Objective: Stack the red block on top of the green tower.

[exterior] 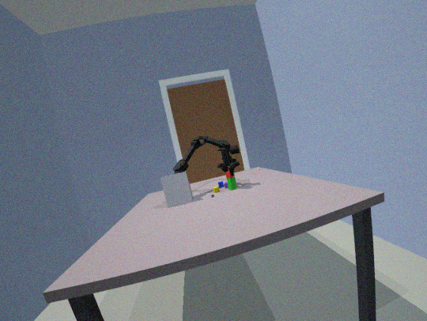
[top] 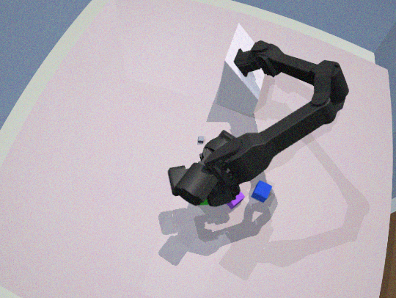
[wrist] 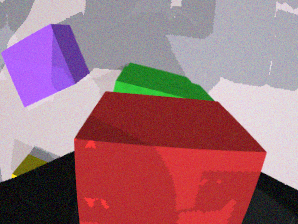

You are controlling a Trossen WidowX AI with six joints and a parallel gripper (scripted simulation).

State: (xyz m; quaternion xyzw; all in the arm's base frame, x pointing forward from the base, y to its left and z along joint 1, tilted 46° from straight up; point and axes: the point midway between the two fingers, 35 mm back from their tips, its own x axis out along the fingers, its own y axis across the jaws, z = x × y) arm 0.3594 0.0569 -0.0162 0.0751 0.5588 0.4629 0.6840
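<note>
The red block is 1 cm above my gripper tip. From my gripper tip the other things lie so: green block 3 cm below; then yellow block 12 cm behind, 3 cm to the left, 8 cm below; then purple block 2 cm behind, 8 cm to the left, 8 cm below.
</note>
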